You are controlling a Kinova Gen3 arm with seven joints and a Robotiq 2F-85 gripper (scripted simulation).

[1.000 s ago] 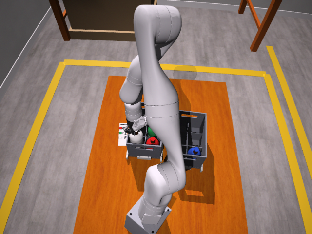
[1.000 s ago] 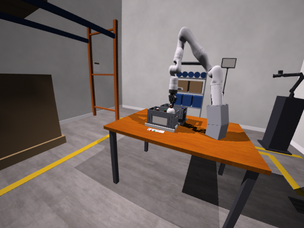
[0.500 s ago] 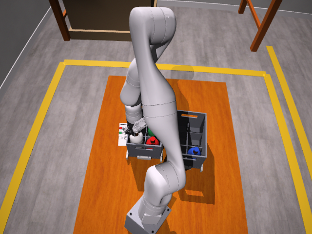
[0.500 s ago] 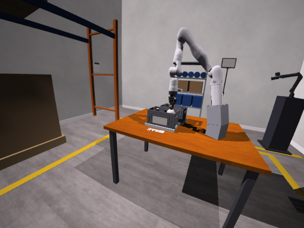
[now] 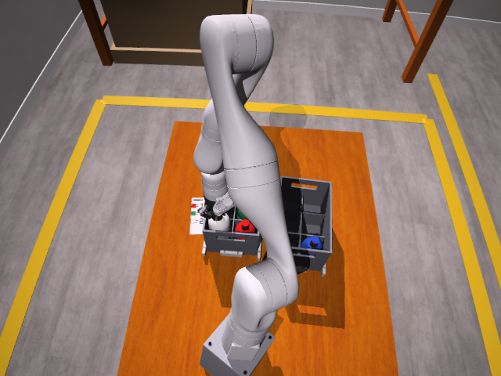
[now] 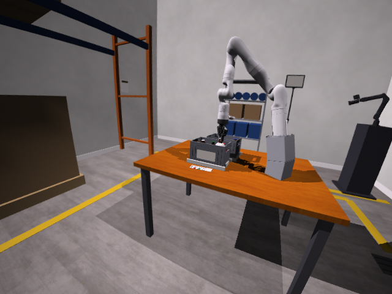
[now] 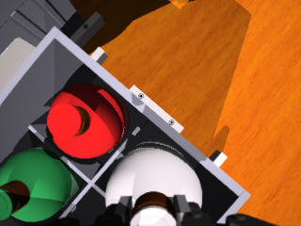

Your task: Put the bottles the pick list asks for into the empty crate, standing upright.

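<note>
The red bottle lies 9 cm to the right of my hand and 13 cm below it. Also, from my hand: pick list: 10 cm ahead, 10 cm to the left, 22 cm below; blue bottle: 5 cm behind, 32 cm to the right, 13 cm below; green bottle: 9 cm ahead, 9 cm to the right, 13 cm below.
</note>
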